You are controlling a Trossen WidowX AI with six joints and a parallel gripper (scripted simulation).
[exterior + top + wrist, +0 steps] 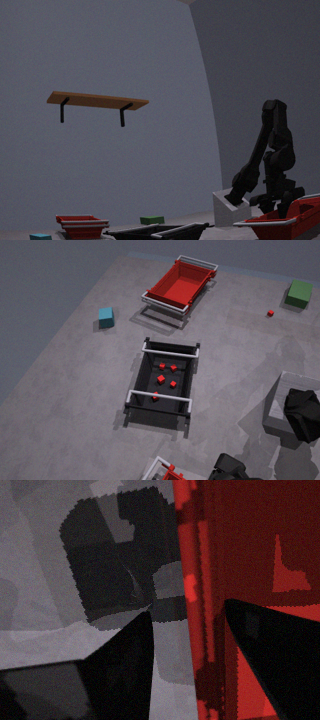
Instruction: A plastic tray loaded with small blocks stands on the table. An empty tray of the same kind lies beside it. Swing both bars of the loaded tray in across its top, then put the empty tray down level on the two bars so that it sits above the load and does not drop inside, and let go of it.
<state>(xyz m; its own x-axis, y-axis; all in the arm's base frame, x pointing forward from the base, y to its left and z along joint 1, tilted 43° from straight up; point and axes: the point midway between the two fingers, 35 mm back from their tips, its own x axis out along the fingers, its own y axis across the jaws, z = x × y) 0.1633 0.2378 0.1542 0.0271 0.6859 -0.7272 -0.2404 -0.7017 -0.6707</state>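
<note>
Right now the red tray is 20 mm ahead of my gripper tip, 70 mm to the left of it and 30 mm above it. Also, from my gripper tip: teal cube (510 mm ahead, 490 mm to the right, 10 mm above); green cube (190 mm behind, 840 mm to the right, 10 mm above).
</note>
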